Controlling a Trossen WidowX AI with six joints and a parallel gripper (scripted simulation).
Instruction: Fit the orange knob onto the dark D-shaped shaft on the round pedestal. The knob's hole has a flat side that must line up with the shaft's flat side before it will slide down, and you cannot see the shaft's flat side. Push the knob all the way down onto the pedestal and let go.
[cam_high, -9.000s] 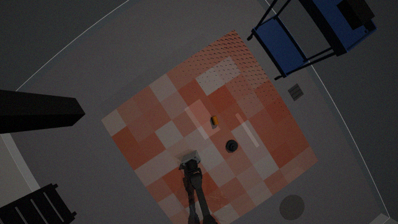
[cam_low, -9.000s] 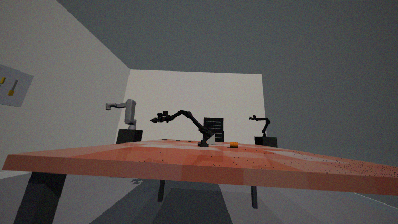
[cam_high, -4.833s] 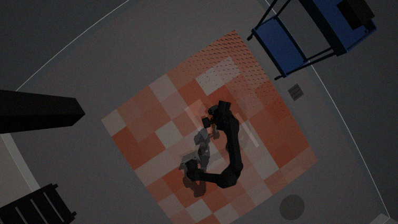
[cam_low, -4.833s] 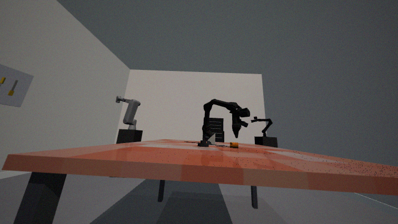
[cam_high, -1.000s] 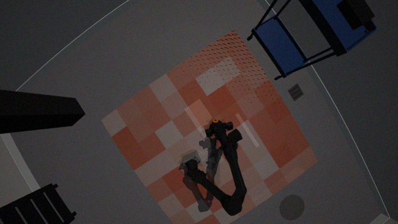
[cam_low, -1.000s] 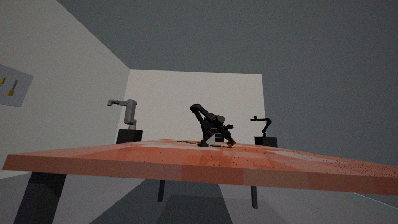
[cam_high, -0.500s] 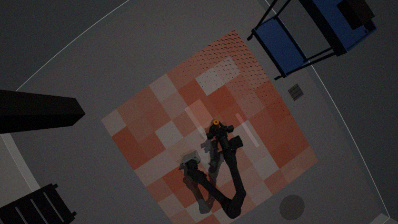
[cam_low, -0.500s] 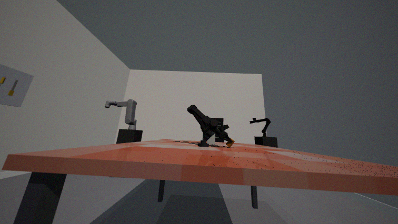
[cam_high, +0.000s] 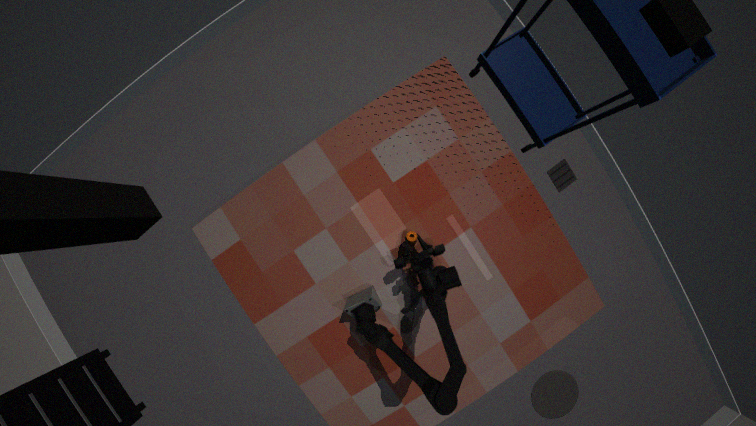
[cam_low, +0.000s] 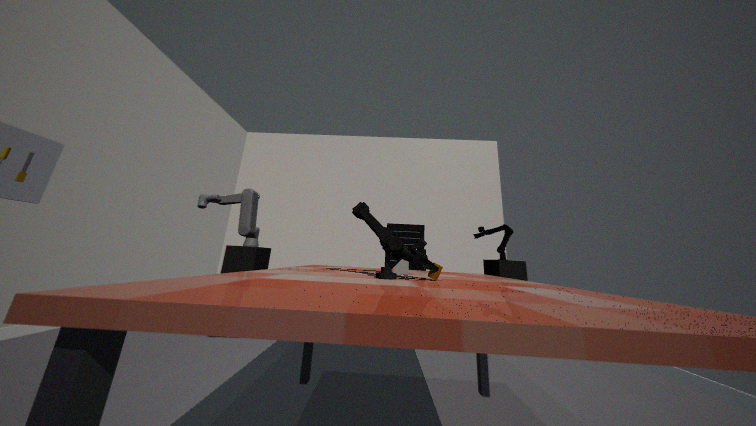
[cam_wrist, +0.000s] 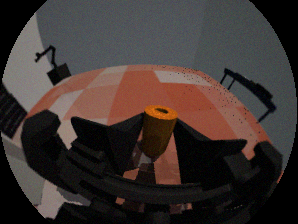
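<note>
The orange knob lies 10 mm to the right of my gripper tip and 10 mm below it. The rest, counted from my gripper tip: dark round pedestal 210 mm to the right, 20 mm below.
</note>
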